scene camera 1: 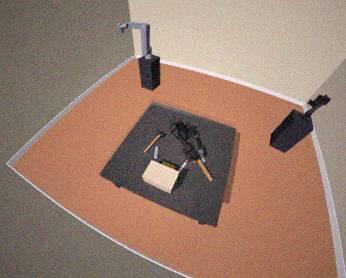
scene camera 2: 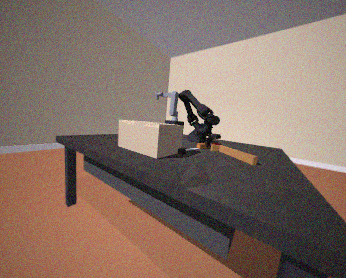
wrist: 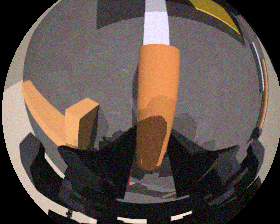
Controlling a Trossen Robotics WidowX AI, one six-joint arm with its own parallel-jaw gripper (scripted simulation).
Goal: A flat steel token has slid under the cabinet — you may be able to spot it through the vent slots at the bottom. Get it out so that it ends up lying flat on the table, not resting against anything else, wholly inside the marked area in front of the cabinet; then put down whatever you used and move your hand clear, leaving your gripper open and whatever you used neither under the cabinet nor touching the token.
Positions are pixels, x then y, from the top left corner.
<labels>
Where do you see a beige cabinet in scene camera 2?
At 157, 140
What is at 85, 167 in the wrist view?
My gripper.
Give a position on a beige cabinet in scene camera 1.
At 160, 176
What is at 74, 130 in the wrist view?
A wooden l-shaped tool.
</labels>
